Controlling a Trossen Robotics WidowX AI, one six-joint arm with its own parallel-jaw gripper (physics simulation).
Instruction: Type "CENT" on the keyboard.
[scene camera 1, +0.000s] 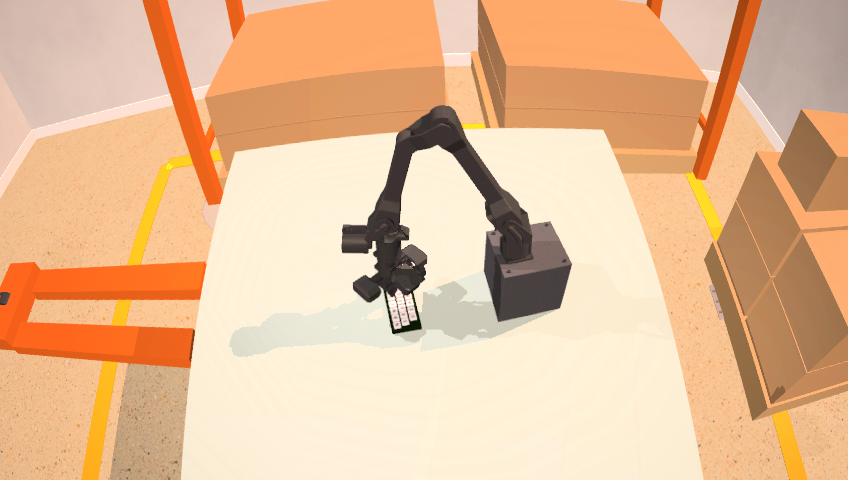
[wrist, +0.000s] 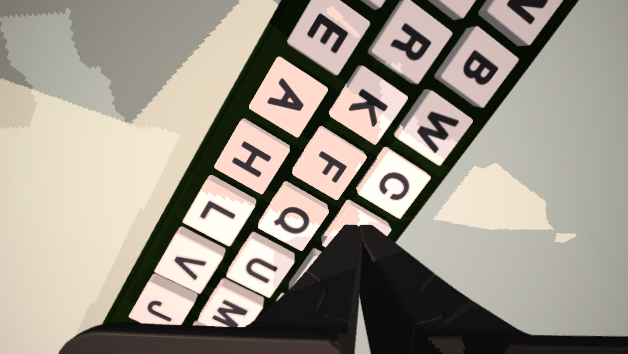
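Seen in the pictures: gripper, between the fingertips: (scene camera 1: 392, 296) (wrist: 357, 238); arm's base, origin of its link: (scene camera 1: 516, 252).
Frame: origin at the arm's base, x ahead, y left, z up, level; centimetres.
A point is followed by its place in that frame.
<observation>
The keyboard (scene camera 1: 410, 328) {x 26.0, y 4.3, z -15.6 cm} (wrist: 227, 117) {x 23.5, y -4.1, z -15.6 cm} is a narrow dark green board with white letter keys, lying on the table. My gripper (scene camera 1: 393, 292) {x 28.6, y -5.1, z -14.4 cm} (wrist: 357, 238) {x 28.6, y -5.1, z -14.4 cm} is shut and empty. Its fingertips are over a key (wrist: 356, 216) {x 28.4, y -4.7, z -15.0 cm} beside C, and they hide that key's letter. Whether they touch it cannot be told. The C key (wrist: 394, 184) {x 28.8, y -3.2, z -15.0 cm} is just above the fingertips in the wrist view. The E key (wrist: 328, 34) {x 24.8, y -0.7, z -15.0 cm} is near the top. A key (wrist: 527, 12) {x 29.0, y 2.7, z -15.0 cm} that looks like N is cut off at the top right. A T key does not show in the wrist view.
The arm's base block (scene camera 1: 526, 285) {x -0.6, y 7.1, z -3.2 cm} stands on the pale table (scene camera 1: 440, 410) {x 23.7, y 27.6, z -16.8 cm}, to the right of the keyboard. Large cartons (scene camera 1: 333, 53) (scene camera 1: 595, 53) stand behind the table. More boxes (scene camera 1: 779, 261) are at the right, and an orange pallet jack (scene camera 1: 119, 282) is at the left.
</observation>
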